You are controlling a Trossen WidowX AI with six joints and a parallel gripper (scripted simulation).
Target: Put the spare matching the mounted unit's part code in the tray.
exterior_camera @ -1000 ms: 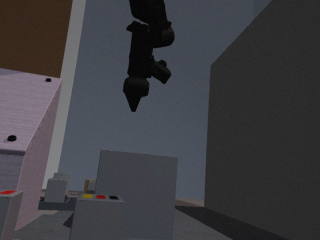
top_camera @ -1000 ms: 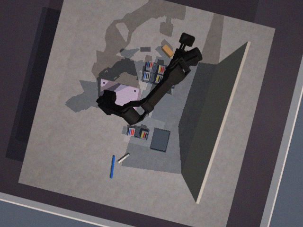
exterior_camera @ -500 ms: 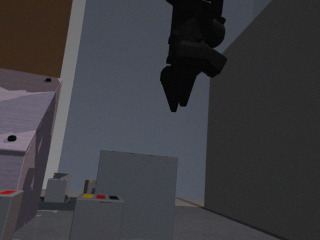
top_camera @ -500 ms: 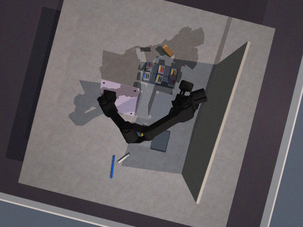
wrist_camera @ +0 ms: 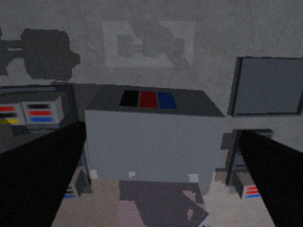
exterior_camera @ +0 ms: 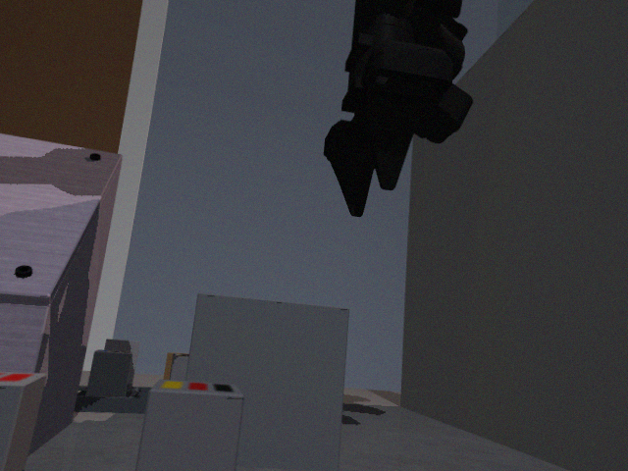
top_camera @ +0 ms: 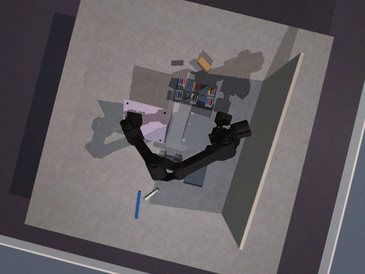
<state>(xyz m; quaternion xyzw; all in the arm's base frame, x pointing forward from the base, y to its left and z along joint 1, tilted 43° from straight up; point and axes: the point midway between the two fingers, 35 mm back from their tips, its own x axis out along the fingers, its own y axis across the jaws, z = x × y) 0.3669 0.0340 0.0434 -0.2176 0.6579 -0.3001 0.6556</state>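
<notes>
Right now my gripper tip is 16 cm to the right of the grey spare block, 16 cm above it and 5 cm past it. Also, from my gripper tip: tall dark wall panel: 17 cm ahead, 3 cm above, 2 cm to the right; then tall grey block: 15 cm below, 8 cm behind, 2 cm to the left; then dark tray: 20 cm below, 19 cm to the right, 4 cm behind.
</notes>
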